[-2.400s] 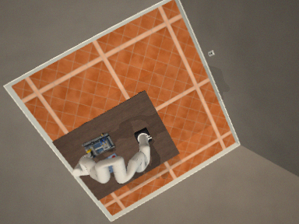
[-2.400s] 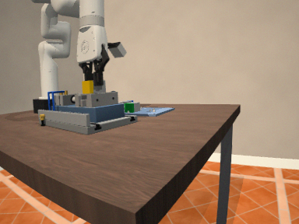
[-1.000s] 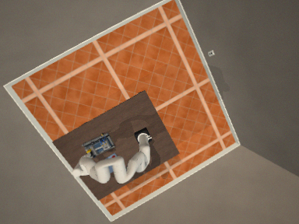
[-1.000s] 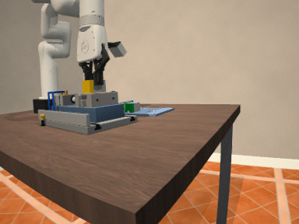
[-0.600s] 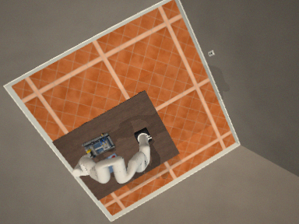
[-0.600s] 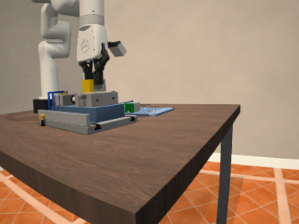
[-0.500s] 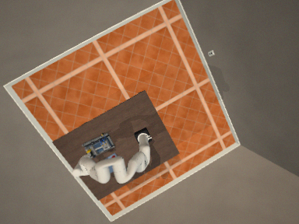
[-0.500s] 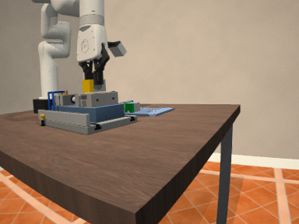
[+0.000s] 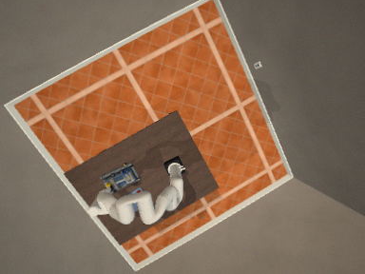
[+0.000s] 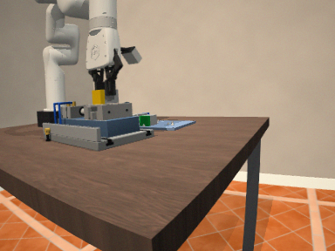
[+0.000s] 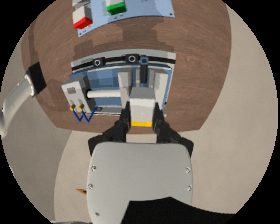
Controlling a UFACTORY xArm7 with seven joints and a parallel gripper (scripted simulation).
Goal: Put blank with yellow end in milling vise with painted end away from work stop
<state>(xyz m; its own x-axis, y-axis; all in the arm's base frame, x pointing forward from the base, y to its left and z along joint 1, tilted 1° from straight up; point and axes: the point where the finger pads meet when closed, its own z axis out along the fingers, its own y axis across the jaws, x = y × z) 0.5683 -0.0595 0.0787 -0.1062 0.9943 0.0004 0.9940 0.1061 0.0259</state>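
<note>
The yellow-ended blank is 20 mm below my hand. Also, from my hand: grey jaw block: 60 mm below, 30 mm ahead, 10 mm to the left; green-ended blank: 230 mm to the left, 110 mm below, 90 mm behind; milling vise: 100 mm below, 70 mm behind.
</note>
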